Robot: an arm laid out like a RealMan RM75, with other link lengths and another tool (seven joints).
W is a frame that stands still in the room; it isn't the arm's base.
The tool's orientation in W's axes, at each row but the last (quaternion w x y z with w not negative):
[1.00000, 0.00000, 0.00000, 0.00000]
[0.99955, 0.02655, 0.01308, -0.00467]
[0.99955, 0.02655, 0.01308, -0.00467]
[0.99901, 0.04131, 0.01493, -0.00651]
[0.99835, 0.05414, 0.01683, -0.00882]
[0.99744, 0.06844, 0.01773, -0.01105]
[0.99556, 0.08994, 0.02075, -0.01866]
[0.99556, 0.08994, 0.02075, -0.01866]
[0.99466, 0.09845, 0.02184, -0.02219]
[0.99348, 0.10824, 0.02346, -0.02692]
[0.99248, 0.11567, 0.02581, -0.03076]
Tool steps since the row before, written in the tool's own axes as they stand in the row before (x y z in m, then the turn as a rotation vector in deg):
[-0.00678, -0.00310, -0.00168, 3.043, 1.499, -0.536]
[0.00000, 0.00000, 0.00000, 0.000, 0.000, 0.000]
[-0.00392, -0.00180, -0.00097, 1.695, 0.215, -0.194]
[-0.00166, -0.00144, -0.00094, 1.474, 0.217, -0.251]
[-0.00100, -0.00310, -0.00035, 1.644, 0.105, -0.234]
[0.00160, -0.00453, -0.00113, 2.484, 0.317, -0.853]
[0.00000, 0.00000, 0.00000, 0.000, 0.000, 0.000]
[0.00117, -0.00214, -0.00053, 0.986, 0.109, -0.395]
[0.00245, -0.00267, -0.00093, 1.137, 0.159, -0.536]
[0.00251, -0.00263, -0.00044, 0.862, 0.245, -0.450]
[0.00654, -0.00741, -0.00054, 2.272, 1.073, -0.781]
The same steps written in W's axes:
[-0.00678, -0.00310, -0.00168, 3.043, 1.499, -0.536]
[0.00000, 0.00000, 0.00000, 0.000, 0.000, 0.000]
[-0.00396, -0.00171, -0.00096, 1.691, 0.210, -0.227]
[-0.00171, -0.00134, -0.00100, 1.469, 0.220, -0.277]
[-0.00107, -0.00303, -0.00065, 1.637, 0.104, -0.278]
[0.00145, -0.00436, -0.00179, 2.461, 0.382, -0.893]
[0.00000, 0.00000, 0.00000, 0.000, 0.000, 0.000]
[0.00106, -0.00205, -0.00095, 0.974, 0.145, -0.413]
[0.00228, -0.00253, -0.00155, 1.122, 0.216, -0.548]
[0.00233, -0.00259, -0.00112, 0.856, 0.295, -0.432]
[0.00600, -0.00743, -0.00260, 2.302, 1.098, -0.647]

